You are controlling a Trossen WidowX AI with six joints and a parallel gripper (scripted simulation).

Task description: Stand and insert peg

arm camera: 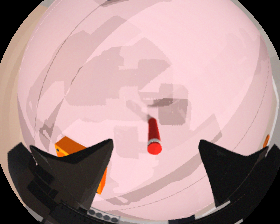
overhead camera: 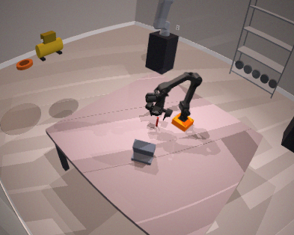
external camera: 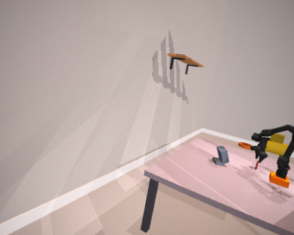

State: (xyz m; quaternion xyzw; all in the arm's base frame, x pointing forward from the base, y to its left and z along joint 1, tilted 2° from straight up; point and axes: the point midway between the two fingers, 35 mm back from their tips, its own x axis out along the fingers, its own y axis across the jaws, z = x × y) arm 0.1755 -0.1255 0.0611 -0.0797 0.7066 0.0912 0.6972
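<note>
Now: gripper tip 20 mm above the red peg. The rest, counted from my gripper tip: grey sloped panel: 290 mm ahead, 110 mm to the left.
</note>
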